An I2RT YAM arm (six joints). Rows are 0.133 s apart.
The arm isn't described. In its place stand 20 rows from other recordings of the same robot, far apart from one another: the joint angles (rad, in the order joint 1, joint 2, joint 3, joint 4, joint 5, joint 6), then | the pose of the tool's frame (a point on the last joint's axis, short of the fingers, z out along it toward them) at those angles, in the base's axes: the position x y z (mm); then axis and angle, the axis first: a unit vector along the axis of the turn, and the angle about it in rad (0 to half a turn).
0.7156, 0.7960, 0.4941, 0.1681, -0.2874, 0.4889 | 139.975 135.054 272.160 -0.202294 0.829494 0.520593 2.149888
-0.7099, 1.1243, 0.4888, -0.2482, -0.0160, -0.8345 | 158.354 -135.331 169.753 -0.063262 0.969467 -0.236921 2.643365
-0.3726, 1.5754, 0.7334, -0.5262, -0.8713, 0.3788 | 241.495 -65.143 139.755 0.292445 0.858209 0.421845 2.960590
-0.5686, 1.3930, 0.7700, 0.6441, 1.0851, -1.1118 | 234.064 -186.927 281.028 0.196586 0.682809 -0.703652 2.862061
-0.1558, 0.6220, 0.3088, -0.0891, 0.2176, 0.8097 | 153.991 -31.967 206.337 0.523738 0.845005 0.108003 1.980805
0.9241, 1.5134, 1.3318, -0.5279, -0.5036, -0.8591 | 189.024 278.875 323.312 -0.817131 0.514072 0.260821 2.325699
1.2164, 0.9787, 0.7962, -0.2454, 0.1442, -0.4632 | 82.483 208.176 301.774 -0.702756 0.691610 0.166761 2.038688
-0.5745, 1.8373, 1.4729, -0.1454, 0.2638, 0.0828 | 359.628 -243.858 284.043 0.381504 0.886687 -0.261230 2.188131
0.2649, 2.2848, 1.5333, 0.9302, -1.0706, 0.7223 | 476.777 161.706 205.776 -0.283242 0.691896 0.664118 2.260829
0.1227, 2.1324, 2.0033, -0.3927, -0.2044, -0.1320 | 500.962 69.060 310.651 -0.184619 0.977791 0.099199 2.097694
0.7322, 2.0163, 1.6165, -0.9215, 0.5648, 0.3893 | 316.535 258.908 210.791 -0.132565 0.975403 -0.176114 2.639861
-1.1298, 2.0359, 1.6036, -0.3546, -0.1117, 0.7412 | 201.315 -417.219 223.835 0.790726 0.611663 -0.024936 2.352958
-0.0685, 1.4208, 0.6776, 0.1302, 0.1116, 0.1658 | 290.052 -23.874 190.010 0.145556 0.988879 -0.030515 2.181214
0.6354, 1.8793, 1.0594, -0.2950, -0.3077, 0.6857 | 282.297 221.568 129.957 -0.010449 0.966670 0.255812 2.971895
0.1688, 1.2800, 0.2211, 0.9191, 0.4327, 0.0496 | 221.259 22.565 167.398 0.127853 0.984424 -0.120673 1.714439
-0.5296, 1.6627, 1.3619, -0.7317, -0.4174, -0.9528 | 309.885 -164.678 269.627 -0.266566 0.963351 -0.029952 2.475874
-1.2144, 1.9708, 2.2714, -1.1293, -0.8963, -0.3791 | 167.045 -368.998 415.585 0.230265 0.971470 0.056781 2.054449
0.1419, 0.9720, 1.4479, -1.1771, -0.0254, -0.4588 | 143.629 21.432 426.447 -0.300929 0.951717 -0.060629 2.279692
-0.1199, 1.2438, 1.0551, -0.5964, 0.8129, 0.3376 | 251.822 -56.381 306.881 0.368918 0.859949 -0.352685 2.342004
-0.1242, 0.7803, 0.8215, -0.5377, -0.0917, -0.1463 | 170.016 -17.940 317.127 -0.038336 0.998659 -0.034807 2.067054
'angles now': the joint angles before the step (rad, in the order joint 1, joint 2, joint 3, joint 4, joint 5, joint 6). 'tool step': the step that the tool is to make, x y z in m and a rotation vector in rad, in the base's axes. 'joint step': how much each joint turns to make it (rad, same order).
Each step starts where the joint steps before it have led.
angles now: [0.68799 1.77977 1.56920 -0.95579 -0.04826 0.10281]
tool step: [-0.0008 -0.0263 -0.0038 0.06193 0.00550 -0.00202]
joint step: [-0.06344 -0.07669 -0.11157 0.06539 -0.07290 -0.03482]
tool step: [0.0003 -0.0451 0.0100 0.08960 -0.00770 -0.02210]
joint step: [-0.12367 -0.10866 -0.08864 0.02381 -0.10914 -0.06034]
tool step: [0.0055 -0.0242 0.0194 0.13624 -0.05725 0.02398]
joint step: [-0.08897 -0.05459 -0.00327 0.04528 -0.14062 -0.05084]
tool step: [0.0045 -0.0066 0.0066 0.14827 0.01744 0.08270]
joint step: [-0.04290 0.00131 0.01095 0.01851 -0.18931 -0.02727]
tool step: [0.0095 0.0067 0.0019 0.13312 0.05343 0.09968]
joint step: [-0.00668 0.05250 0.04899 -0.00399 -0.17843 -0.00855]
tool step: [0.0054 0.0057 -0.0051 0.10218 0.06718 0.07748]
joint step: [-0.00023 0.04104 0.01604 -0.00075 -0.14242 0.00124]
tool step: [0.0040 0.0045 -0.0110 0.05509 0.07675 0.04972]
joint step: [0.00239 0.04072 0.00195 -0.01302 -0.09188 0.00051]
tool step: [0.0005 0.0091 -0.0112 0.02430 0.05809 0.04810]
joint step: [0.02092 0.03571 -0.00074 -0.01362 -0.05152 -0.00584]
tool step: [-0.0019 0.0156 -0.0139 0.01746 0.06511 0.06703]
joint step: [0.04019 0.04682 0.00412 -0.02193 -0.04916 -0.01347]
